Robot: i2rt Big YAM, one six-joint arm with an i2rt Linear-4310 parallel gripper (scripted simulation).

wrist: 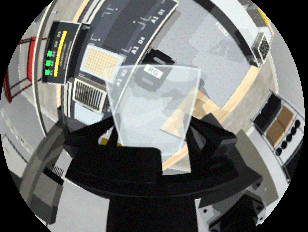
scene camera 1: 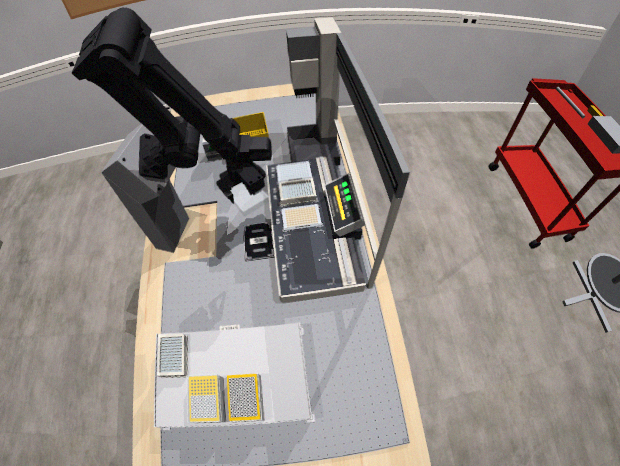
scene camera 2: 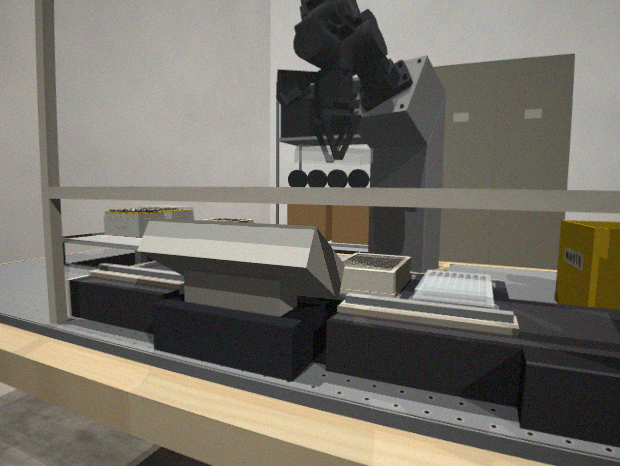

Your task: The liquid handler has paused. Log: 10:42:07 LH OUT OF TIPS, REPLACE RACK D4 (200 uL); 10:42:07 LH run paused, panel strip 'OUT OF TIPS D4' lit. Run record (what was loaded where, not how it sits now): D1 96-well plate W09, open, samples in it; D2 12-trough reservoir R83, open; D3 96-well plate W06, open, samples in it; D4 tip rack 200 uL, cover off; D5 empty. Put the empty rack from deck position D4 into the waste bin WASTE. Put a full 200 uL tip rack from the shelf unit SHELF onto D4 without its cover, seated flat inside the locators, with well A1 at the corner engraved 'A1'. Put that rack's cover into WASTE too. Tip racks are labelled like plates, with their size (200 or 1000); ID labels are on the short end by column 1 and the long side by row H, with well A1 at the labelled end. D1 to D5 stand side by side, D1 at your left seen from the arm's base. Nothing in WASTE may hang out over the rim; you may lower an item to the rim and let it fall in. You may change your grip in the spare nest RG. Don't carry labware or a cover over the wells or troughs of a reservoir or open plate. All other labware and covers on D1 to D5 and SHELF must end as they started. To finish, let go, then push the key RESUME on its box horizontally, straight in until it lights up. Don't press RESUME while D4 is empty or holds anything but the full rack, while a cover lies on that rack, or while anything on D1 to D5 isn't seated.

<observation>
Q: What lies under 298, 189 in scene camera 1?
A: A reservoir.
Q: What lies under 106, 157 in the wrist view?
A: My gripper.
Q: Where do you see a reservoir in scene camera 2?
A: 380, 275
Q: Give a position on a reservoir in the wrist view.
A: At 78, 95
</observation>
